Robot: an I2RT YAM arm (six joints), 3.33 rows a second.
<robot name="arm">
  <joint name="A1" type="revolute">
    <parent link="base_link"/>
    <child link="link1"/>
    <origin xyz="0 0 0.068" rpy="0 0 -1.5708"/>
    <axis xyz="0 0 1"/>
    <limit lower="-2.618" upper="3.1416"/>
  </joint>
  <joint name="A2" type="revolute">
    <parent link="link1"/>
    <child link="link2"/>
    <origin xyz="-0.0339 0.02 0.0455" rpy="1.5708 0 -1.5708"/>
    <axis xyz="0 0 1"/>
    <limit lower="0" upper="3.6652"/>
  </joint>
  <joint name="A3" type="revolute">
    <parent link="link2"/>
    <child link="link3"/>
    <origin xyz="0.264 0 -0.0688" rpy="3.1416 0 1.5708"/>
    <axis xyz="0 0 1"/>
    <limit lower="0" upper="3.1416"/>
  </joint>
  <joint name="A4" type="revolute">
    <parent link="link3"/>
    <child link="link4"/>
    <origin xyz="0.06 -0.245 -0.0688" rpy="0 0 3.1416"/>
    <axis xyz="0 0 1"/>
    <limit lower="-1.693" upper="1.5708"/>
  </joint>
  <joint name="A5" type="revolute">
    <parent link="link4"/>
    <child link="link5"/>
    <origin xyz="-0.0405 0.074 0.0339" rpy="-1.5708 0 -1.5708"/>
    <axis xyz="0 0 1"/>
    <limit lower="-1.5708" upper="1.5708"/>
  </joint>
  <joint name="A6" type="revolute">
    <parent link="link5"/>
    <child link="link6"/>
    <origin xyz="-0.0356 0 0.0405" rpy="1.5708 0 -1.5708"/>
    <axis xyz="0 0 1"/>
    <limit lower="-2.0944" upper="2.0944"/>
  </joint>
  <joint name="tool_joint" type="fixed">
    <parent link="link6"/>
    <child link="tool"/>
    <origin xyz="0 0 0" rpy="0 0 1.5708"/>
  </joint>
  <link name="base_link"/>
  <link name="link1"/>
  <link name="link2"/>
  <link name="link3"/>
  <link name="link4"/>
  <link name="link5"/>
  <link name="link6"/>
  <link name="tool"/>
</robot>
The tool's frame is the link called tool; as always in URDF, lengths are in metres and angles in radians.
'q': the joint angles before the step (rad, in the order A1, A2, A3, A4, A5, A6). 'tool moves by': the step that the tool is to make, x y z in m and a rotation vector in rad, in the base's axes. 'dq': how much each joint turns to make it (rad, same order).
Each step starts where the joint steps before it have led.
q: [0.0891, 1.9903, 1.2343, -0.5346, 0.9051, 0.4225]
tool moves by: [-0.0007, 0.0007, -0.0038, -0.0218, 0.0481, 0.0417]
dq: [0.0024, 0.0042, -0.0124, 0.0213, 0.0057, -0.0692]
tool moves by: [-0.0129, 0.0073, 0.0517, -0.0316, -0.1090, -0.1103]
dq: [0.0278, -0.1043, 0.0764, -0.2476, 0.0763, 0.2114]
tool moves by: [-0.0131, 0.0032, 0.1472, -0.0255, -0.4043, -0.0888]
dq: [0.0193, -0.1869, 0.3141, -0.2294, 0.1094, 0.1464]
